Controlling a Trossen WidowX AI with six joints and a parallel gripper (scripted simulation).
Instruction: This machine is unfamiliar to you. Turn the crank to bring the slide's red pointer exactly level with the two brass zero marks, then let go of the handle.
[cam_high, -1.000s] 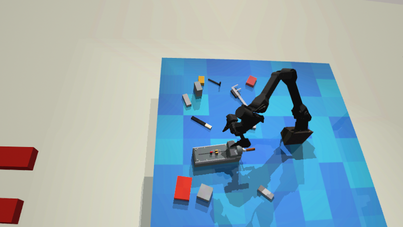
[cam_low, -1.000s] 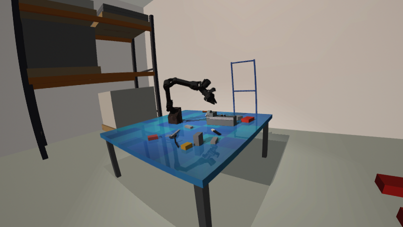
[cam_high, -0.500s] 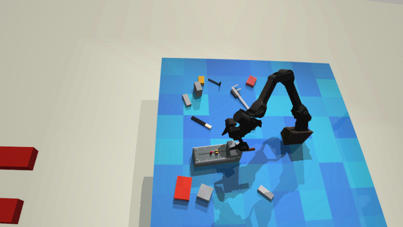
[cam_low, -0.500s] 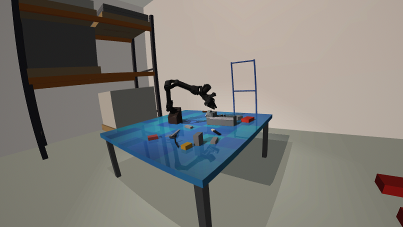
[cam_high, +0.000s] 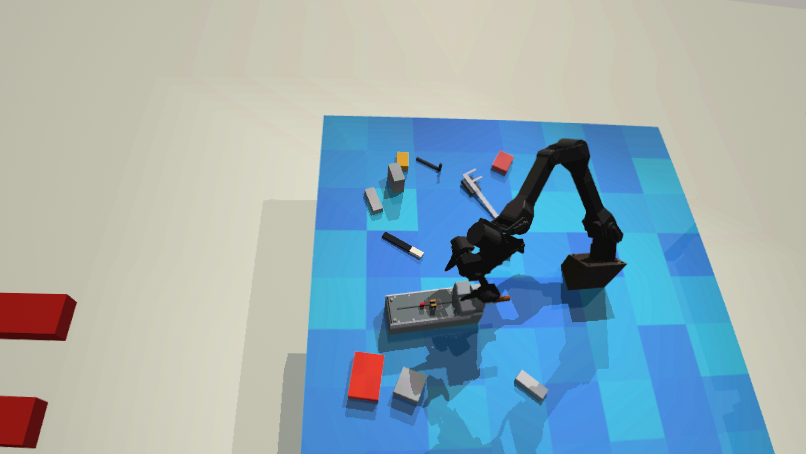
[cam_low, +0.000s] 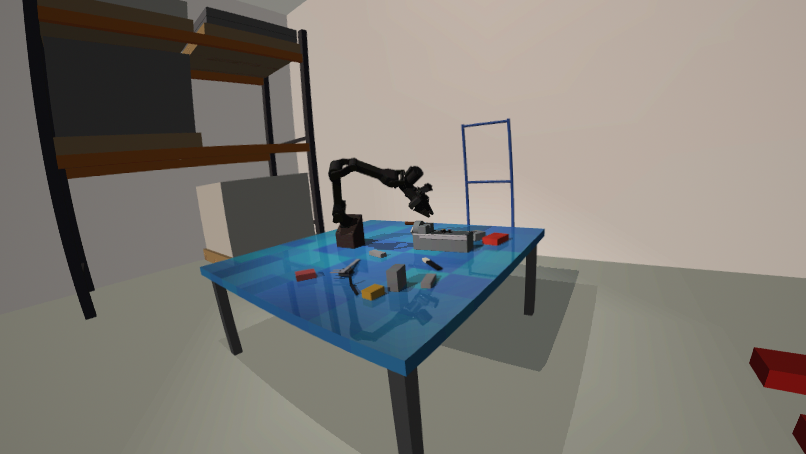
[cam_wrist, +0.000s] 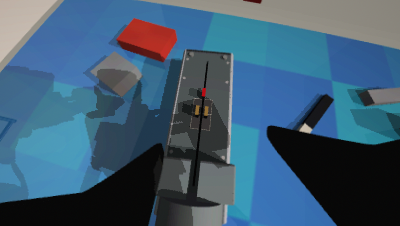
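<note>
Right now my gripper tip is 140 mm past the brown crank handle, 30 mm to the right of it and 40 mm above it. The rest, counted from my gripper tip: red pointer (80 mm ahead, 20 mm to the left, 70 mm below); then black key (30 mm behind, 510 mm to the right, 140 mm below); then yellow block (80 mm ahead, 530 mm to the right, 140 mm below).
</note>
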